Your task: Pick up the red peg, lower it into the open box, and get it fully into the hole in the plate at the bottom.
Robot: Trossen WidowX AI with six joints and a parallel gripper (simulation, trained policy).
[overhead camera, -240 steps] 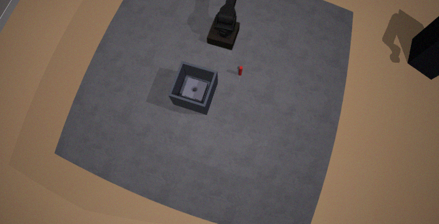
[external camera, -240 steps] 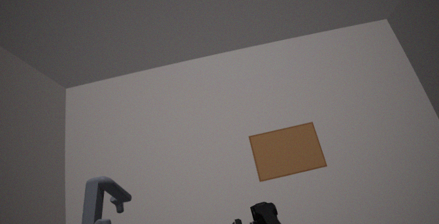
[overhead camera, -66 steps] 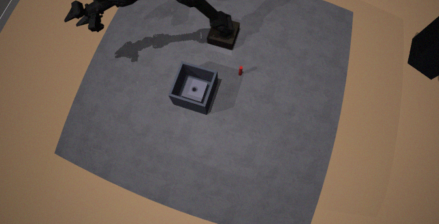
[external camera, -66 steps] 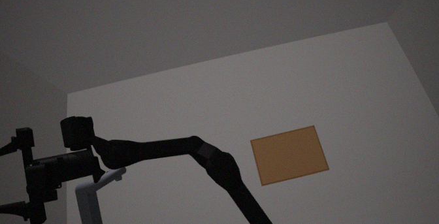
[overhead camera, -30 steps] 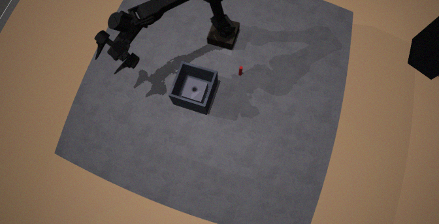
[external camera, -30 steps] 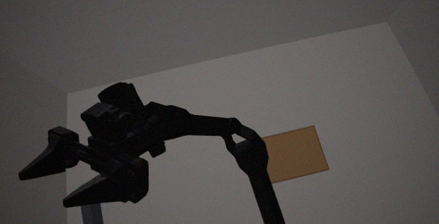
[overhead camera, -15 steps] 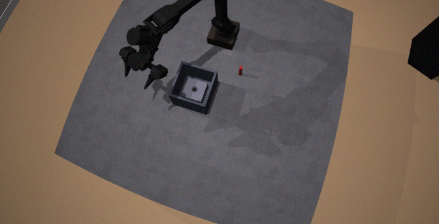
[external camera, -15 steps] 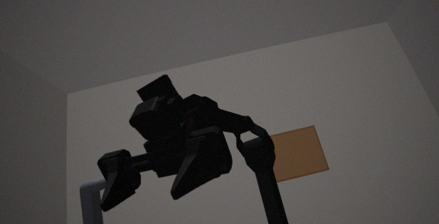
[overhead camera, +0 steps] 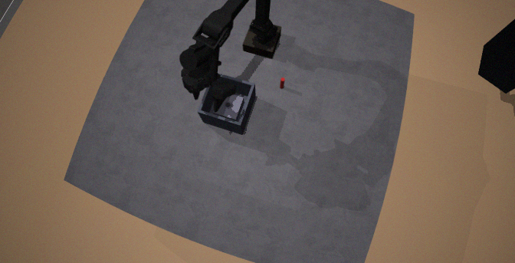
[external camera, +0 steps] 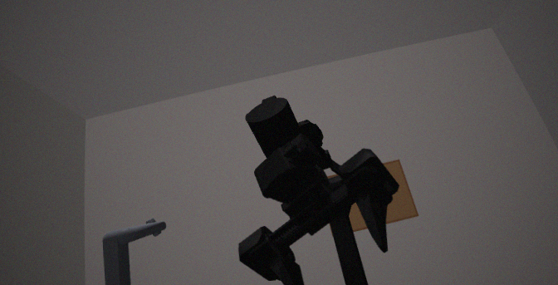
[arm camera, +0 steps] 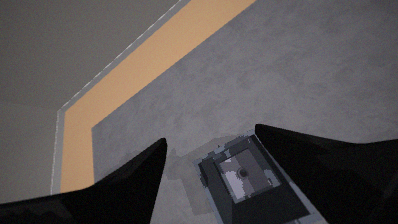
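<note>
My gripper tip is 270 mm past the red peg, 240 mm above it and 130 mm to the right of it. Also, from my gripper tip: plate (240 mm below, 90 mm behind).
</note>
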